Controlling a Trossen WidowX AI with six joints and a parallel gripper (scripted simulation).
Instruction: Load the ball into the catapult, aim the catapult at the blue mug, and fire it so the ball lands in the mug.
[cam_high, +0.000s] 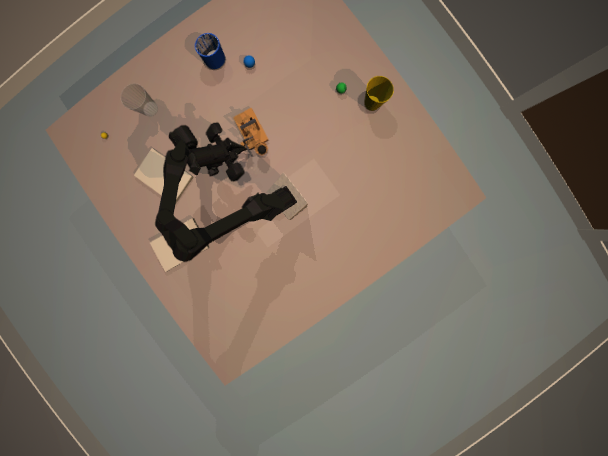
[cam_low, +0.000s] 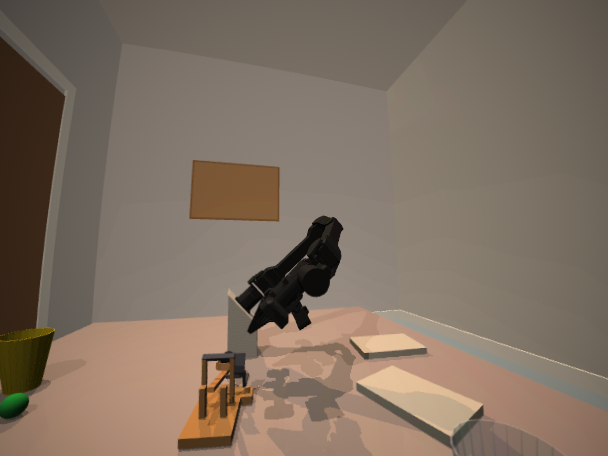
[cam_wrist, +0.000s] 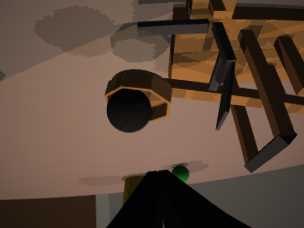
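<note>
Now: the black ball 6 cm below my gripper tip, 5 cm to the right of it and 2 cm behind it. From my gripper tip the other things lie so: orange wooden catapult (7 cm below, 5 cm ahead, 3 cm to the right); blue ball (31 cm ahead, 20 cm to the right, 10 cm below); blue mug (41 cm ahead, 10 cm to the right, 9 cm below).
</note>
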